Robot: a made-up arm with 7 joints.
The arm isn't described. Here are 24 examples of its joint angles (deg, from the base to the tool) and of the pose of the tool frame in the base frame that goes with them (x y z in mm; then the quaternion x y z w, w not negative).
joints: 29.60 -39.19 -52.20 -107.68 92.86 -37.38 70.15
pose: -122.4 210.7 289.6 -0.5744 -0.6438 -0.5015 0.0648
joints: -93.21 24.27 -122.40 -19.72 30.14 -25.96 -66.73
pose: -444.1 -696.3 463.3 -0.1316 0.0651 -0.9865 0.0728
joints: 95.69 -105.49 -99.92 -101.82 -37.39 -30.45 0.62
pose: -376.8 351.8 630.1 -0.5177 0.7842 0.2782 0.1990
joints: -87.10 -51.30 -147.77 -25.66 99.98 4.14 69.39
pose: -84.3 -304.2 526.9 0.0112 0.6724 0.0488 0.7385
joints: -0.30 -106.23 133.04 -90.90 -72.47 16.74 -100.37
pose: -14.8 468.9 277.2 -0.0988 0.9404 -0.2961 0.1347
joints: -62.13 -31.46 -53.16 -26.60 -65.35 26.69 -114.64
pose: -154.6 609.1 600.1 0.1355 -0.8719 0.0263 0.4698
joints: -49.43 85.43 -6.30 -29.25 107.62 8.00 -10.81
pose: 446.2 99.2 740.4 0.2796 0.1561 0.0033 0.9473
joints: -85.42 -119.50 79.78 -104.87 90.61 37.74 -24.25
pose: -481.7 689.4 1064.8 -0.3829 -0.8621 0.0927 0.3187
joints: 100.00 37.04 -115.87 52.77 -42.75 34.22 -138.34
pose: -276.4 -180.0 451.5 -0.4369 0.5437 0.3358 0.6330
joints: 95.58 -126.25 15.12 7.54 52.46 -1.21 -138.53
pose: 714.3 283.1 707.6 -0.3999 -0.8563 -0.0478 0.3233
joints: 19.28 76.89 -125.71 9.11 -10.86 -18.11 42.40
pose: -413.8 -143.9 788.5 0.1904 -0.6212 0.6372 0.4146
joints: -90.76 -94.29 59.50 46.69 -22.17 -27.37 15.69
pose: -642.8 39.4 409.8 -0.2480 -0.4103 0.7932 0.3754
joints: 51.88 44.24 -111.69 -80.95 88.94 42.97 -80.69
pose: 418.0 -798.7 706.8 -0.2404 -0.2731 -0.6635 0.6537
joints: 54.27 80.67 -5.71 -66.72 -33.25 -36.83 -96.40
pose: 464.8 -8.5 572.5 -0.6346 -0.4768 -0.5737 0.2021
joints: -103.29 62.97 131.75 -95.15 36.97 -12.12 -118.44
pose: -691.9 550.6 722.4 0.6011 -0.0357 0.1890 0.7757
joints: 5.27 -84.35 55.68 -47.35 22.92 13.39 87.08
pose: 16.1 149.2 1006.2 -0.6397 0.1047 -0.7420 0.1707
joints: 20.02 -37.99 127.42 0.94 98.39 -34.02 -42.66
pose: 26.4 -248.7 1319.0 0.5480 -0.0283 0.8057 0.2229
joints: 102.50 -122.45 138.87 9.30 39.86 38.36 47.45
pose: -159.7 -259.7 147.4 0.4573 -0.4146 -0.7016 0.3561
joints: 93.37 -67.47 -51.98 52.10 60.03 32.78 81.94
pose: -181.8 -118.5 641.0 -0.3850 0.2898 -0.4699 0.7396
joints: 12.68 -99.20 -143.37 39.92 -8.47 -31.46 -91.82
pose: -278.9 -23.8 76.7 -0.4507 -0.3176 0.6852 0.4760
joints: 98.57 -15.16 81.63 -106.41 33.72 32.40 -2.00
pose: 229.4 483.7 -100.8 -0.5409 -0.4386 0.6771 0.2380
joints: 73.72 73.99 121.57 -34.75 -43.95 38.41 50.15
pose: 250.1 523.8 774.0 0.1163 0.1689 0.4126 0.8875
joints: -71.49 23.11 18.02 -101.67 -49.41 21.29 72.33
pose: -80.8 373.5 787.4 -0.0464 0.0067 -0.1194 0.9917
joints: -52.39 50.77 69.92 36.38 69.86 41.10 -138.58
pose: 146.6 697.1 609.3 0.3823 -0.1877 -0.1205 0.8967
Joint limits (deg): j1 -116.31..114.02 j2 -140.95..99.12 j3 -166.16..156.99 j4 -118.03..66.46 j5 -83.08..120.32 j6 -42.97..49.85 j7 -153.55..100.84
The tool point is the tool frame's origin. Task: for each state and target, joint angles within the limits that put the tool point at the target. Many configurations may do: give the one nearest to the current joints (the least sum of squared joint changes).
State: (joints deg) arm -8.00 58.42 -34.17 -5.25 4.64 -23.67 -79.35
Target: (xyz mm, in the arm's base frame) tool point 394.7 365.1 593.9
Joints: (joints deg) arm -17.27 40.75 7.38 -0.93 -8.13 -8.15 -84.68
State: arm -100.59 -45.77 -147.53 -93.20 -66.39 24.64 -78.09
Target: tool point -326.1 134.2 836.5
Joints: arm -114.83 -30.52 -147.22 -97.70 -66.97 -22.83 -61.85
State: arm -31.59 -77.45 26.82 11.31 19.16 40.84 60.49
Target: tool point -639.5 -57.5 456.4
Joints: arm -52.53 -102.27 9.72 32.62 35.82 45.58 53.84
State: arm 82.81 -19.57 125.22 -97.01 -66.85 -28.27 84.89
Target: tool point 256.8 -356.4 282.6
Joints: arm 78.20 -25.99 142.50 -88.29 -53.68 -16.26 96.11
